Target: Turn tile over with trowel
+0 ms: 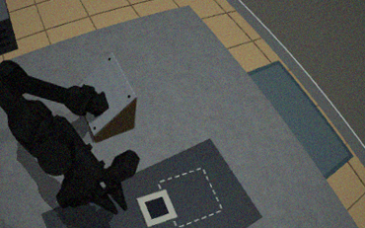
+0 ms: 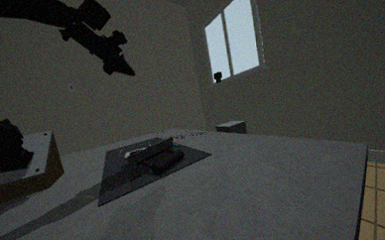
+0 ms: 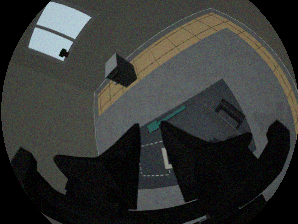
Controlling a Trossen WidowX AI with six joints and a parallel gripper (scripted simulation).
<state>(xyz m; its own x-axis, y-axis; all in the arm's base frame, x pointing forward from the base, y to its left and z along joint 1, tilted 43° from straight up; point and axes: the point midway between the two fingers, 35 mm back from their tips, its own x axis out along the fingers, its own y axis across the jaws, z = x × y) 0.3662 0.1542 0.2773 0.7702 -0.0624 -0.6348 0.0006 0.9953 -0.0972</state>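
Right now the trowel is 140 mm to the right of my gripper tip and 330 mm below it. Also, from my gripper tip: dark mat (20 mm behind, 110 mm to the left, 370 mm below); small teal piece (110 mm ahead, 160 mm to the left, 350 mm below); tile (60 mm behind, 140 mm to the left, 350 mm below).
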